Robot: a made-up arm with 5 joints.
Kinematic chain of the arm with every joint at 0, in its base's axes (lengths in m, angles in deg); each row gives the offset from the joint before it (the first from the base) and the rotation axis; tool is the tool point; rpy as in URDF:
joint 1: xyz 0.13 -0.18 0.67 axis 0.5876 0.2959 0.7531
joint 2: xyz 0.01 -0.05 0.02 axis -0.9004 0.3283 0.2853
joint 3: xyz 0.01 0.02 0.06 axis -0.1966 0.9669 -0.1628
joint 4: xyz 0.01 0 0.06 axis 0.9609 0.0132 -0.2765
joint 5: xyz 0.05 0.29 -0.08 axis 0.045 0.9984 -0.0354
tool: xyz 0.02 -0.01 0.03 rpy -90 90 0
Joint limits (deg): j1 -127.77..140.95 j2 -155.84..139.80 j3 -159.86..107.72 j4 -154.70..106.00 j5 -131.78..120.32
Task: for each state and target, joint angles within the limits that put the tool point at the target. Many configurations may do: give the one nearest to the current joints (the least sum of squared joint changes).
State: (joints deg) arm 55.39 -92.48 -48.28 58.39 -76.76
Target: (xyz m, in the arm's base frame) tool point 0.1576 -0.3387 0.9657
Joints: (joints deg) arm 46.98 -63.66 -65.56 7.54 -83.73
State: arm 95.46 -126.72 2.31 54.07 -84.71
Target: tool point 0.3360 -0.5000 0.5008
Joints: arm 76.51 -124.51 -9.65 36.50 -86.75
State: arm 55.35 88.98 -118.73 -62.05 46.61
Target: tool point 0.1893 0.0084 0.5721
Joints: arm 41.63 43.64 -66.15 -70.87 15.90
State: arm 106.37 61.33 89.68 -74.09 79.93
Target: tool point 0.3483 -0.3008 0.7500
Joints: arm 111.65 82.92 95.93 -107.20 83.20
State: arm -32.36 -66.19 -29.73 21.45 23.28
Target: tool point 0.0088 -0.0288 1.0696
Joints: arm -60.10 -44.43 -14.03 63.87 32.52
